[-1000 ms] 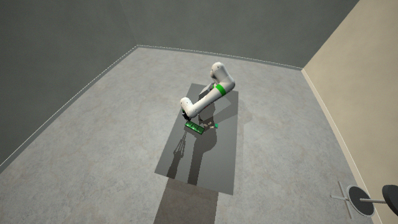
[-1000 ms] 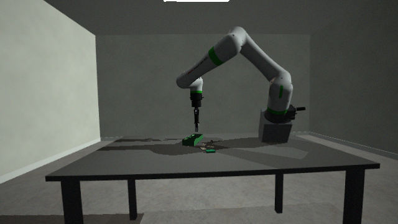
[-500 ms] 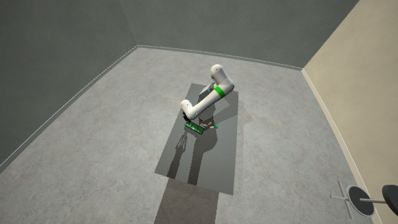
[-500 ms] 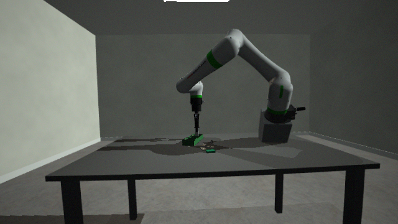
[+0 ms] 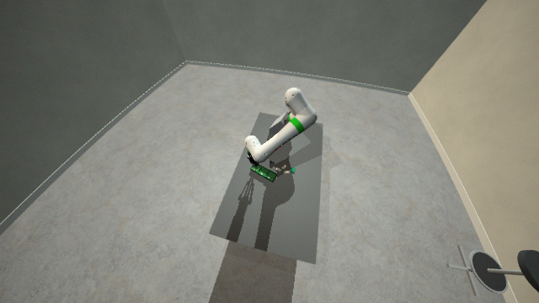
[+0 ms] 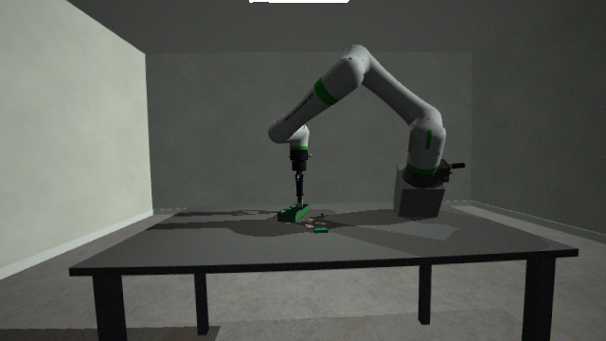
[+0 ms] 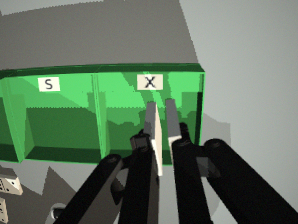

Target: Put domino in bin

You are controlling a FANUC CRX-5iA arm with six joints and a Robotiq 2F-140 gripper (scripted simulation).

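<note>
My gripper is now 9 cm to the right of the green three-compartment bin, 3 cm above it and 2 cm short of it. From my hand the other things lie so: green block 35 cm to the left, 12 cm behind, 4 cm below; then small dark piece 13 cm to the left, 12 cm behind, 4 cm below.
</note>
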